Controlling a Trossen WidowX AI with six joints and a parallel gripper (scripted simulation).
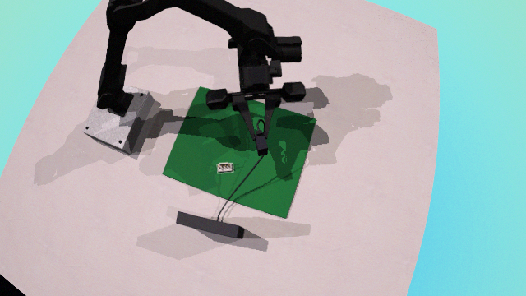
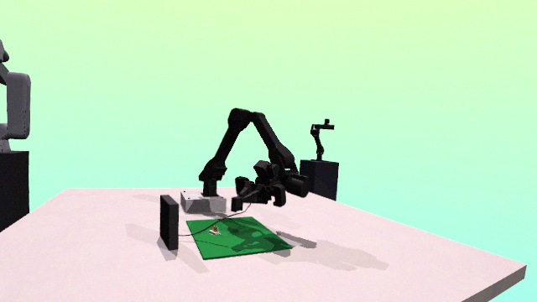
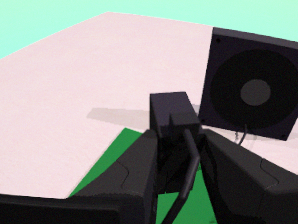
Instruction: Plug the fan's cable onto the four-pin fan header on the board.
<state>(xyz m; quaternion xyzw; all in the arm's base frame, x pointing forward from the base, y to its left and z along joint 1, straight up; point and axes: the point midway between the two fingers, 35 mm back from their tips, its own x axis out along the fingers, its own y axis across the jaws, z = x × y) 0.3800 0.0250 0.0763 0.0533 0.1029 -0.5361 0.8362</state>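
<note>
Right now the green board is 60 mm behind my gripper tip, 10 mm to the left of it and 130 mm below it. Also, from my gripper tip: black fan: 40 mm behind, 180 mm to the right, 60 mm below; four-pin fan header: 70 mm behind, 50 mm to the right, 120 mm below; black plug: 10 mm to the right, 10 mm below.
</note>
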